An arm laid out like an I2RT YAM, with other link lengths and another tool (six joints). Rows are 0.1 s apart.
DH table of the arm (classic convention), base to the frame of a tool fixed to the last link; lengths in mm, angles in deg. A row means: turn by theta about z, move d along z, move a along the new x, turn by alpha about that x. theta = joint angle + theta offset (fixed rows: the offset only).
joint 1: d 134.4; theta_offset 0; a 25.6; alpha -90
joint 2: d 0; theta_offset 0; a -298.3; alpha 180
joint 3: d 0; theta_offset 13.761; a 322.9; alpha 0
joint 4: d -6.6; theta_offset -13.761; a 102.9; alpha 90
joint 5: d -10.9; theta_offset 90; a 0; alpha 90
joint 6: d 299.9; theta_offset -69.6; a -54.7; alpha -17
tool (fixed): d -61.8; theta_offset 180; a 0; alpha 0
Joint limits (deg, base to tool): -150..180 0..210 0..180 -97..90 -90..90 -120..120
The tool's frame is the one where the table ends.
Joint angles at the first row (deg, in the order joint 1, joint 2, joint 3, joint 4, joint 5, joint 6):
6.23, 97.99, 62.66, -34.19, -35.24, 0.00
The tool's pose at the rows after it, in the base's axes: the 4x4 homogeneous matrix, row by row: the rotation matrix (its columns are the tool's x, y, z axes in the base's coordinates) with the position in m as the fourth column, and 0 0 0 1 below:
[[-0.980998, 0.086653, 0.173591, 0.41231], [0.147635, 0.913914, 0.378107, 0.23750], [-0.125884, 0.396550, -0.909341, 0.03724], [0, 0, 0, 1]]
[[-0.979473, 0.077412, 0.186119, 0.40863], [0.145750, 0.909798, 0.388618, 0.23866], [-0.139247, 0.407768, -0.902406, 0.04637], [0, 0, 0, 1]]
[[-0.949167, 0.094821, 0.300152, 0.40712], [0.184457, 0.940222, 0.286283, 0.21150], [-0.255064, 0.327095, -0.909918, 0.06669], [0, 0, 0, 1]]
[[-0.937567, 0.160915, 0.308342, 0.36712], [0.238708, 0.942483, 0.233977, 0.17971], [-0.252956, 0.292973, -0.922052, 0.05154], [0, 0, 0, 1]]
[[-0.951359, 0.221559, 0.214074, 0.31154], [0.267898, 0.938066, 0.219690, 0.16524], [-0.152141, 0.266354, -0.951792, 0.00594], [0, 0, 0, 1]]
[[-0.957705, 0.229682, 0.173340, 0.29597], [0.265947, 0.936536, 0.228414, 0.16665], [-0.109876, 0.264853, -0.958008, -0.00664], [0, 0, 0, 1]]
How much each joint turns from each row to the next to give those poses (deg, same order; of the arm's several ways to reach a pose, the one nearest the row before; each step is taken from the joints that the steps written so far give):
1.59, 2.37, 1.94, 0.00, -1.41, 0.00
0.00, -1.82, -0.86, 0.00, -0.54, 0.00
-0.69, -9.37, -4.22, 0.00, 6.83, 0.00
-2.90, -9.32, -10.10, 0.00, 2.15, 0.00
-1.85, -3.55, -9.76, 0.00, 0.00, 0.00
-0.01, 0.51, -1.87, 0.00, -0.62, 0.00

